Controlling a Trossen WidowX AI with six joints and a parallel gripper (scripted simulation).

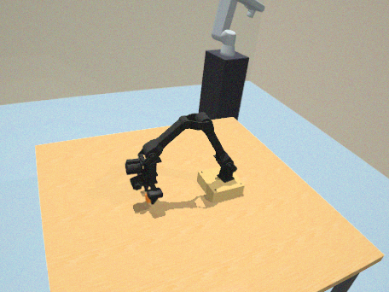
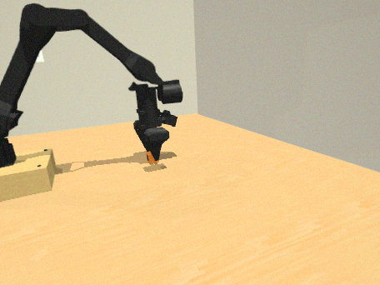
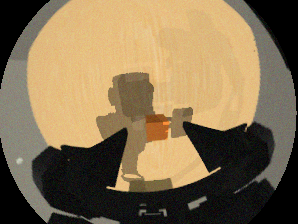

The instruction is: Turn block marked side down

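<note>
The small orange block lies 1 cm behind my gripper tip.
</note>
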